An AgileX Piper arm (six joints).
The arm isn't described. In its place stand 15 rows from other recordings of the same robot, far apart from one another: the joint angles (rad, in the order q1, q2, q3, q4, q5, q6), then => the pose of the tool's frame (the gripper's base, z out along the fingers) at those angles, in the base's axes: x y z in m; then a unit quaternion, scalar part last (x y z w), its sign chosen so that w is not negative.
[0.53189, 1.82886, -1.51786, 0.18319, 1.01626, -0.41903] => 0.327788 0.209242 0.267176 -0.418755 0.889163 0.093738 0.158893
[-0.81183, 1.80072, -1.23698, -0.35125, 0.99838, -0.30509] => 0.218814 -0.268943 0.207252 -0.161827 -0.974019 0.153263 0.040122
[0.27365, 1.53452, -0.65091, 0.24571, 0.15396, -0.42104] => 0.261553 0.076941 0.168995 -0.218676 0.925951 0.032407 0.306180
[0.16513, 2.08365, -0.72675, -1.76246, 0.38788, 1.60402] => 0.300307 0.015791 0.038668 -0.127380 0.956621 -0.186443 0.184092
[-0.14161, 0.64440, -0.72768, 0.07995, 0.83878, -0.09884] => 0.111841 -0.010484 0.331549 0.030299 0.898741 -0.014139 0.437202
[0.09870, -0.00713, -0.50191, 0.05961, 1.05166, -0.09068] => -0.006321 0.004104 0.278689 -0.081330 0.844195 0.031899 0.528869
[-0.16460, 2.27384, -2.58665, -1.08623, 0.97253, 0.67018] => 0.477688 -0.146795 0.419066 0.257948 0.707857 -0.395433 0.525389
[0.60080, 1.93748, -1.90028, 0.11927, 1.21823, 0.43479] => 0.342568 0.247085 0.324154 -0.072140 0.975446 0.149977 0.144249
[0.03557, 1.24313, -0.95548, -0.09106, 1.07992, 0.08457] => 0.222026 0.000598 0.287560 0.008798 0.988531 -0.034067 0.146865
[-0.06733, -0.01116, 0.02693, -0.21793, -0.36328, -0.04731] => 0.048678 0.003725 0.235849 -0.081904 0.535638 -0.112798 0.832863
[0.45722, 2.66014, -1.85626, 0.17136, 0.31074, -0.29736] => 0.463599 0.233374 -0.006179 -0.287147 0.918608 0.068269 0.262763
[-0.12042, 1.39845, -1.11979, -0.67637, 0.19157, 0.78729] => 0.321440 -0.049821 0.351443 0.131942 0.805531 -0.048919 0.575602
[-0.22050, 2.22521, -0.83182, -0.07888, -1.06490, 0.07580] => 0.369691 -0.076436 0.065471 0.080170 0.783201 -0.029237 0.615884
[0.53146, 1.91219, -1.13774, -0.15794, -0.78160, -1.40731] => 0.364546 0.226005 0.242047 -0.597740 0.314625 -0.316327 0.666075
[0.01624, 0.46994, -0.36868, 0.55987, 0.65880, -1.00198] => 0.087526 0.031010 0.255560 -0.314246 0.816170 0.020405 0.484458
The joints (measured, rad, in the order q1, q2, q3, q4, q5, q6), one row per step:
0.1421, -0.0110, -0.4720, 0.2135, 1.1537, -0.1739
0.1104, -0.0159, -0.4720, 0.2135, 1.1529, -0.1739
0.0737, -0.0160, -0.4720, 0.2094, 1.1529, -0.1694
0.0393, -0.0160, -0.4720, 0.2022, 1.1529, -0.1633
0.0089, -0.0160, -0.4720, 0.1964, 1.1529, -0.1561
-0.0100, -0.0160, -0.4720, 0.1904, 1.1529, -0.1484
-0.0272, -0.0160, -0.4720, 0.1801, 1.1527, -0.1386
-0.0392, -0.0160, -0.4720, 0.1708, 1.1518, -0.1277
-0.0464, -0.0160, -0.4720, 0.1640, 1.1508, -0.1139
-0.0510, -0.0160, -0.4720, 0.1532, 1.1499, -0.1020
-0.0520, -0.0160, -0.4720, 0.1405, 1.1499, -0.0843
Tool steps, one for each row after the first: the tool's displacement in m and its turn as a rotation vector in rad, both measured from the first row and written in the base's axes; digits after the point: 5 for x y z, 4 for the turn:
-0.00013, 0.00027, 0.00002, 0.0008, -0.0056, -0.0318
0.00054, 0.00033, -0.00004, 0.0009, -0.0049, -0.0732
0.00120, 0.00010, -0.00015, -0.0003, -0.0038, -0.1147
0.00176, -0.00007, -0.00023, 0.0006, -0.0024, -0.1521
0.00211, -0.00039, -0.00031, 0.0018, -0.0010, -0.1783
0.00246, -0.00109, -0.00043, 0.0012, 0.0004, -0.2064
0.00273, -0.00175, -0.00047, 0.0025, 0.0013, -0.2294
0.00291, -0.00226, -0.00047, 0.0083, 0.0028, -0.2478
0.00305, -0.00312, -0.00052, 0.0092, 0.0037, -0.2648
0.00309, -0.00416, -0.00065, 0.0131, 0.0063, -0.2822

